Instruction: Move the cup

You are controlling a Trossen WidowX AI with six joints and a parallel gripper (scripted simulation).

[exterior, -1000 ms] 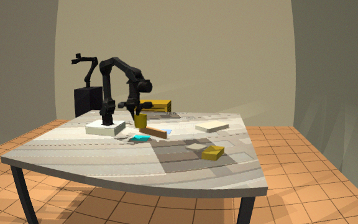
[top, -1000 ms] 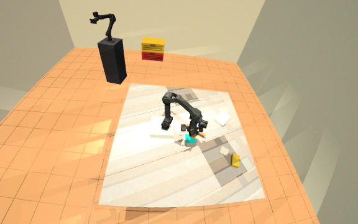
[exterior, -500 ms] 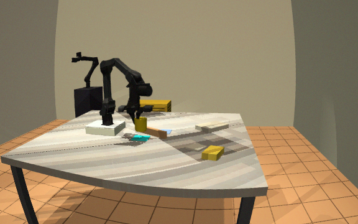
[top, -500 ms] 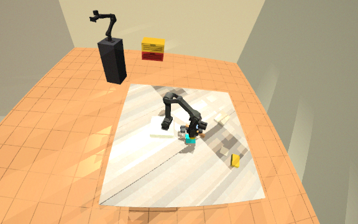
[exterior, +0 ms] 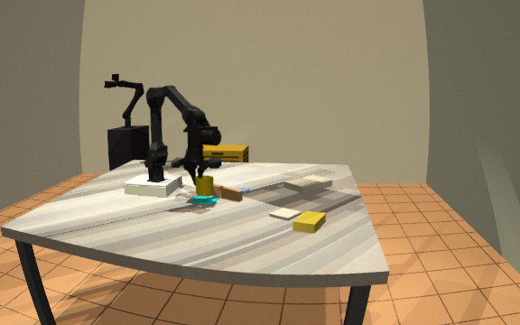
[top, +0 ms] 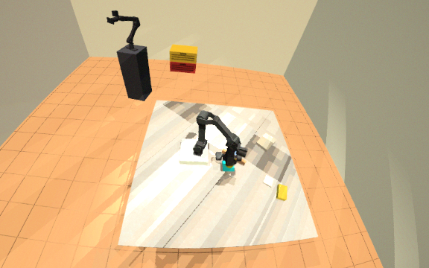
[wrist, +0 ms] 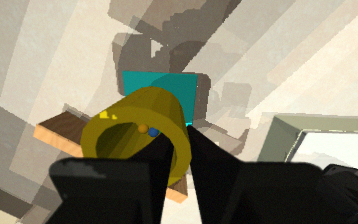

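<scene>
Right now my gripper tip is 2 cm short of the cyan pad, 1 cm to the right of it and 7 cm above it. Round my gripper tip: brown wooden block (6 cm ahead, 9 cm to the left, 5 cm below); yellow cup (2 cm ahead, 1 cm to the left); light blue pad (9 cm ahead, 18 cm to the left, 7 cm below).
</scene>
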